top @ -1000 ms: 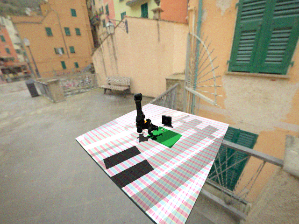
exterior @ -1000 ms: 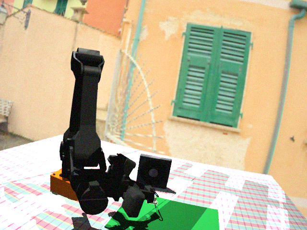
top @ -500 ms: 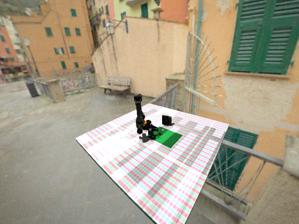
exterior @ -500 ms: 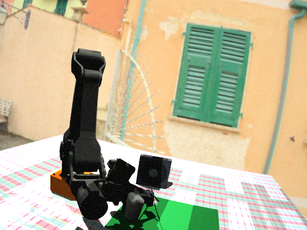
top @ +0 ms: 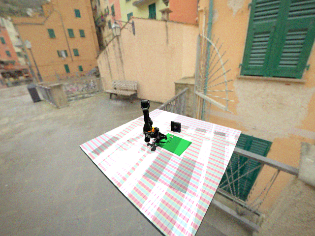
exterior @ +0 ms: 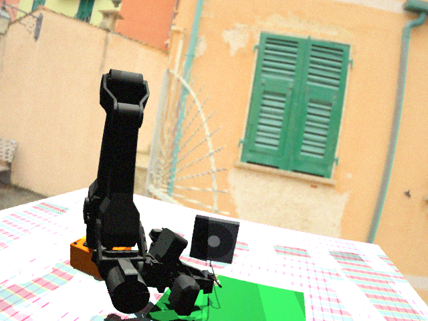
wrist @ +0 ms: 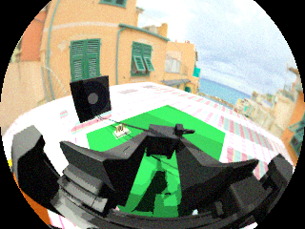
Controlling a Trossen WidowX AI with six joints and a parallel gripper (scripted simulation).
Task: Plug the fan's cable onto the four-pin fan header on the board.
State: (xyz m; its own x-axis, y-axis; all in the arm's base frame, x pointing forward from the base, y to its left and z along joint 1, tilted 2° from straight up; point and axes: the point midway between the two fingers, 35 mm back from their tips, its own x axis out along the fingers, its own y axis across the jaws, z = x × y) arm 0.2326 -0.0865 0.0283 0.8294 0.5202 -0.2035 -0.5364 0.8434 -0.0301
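Right now my gripper tip is 70 mm short of the green board, 20 mm to the right of it and 80 mm above it.
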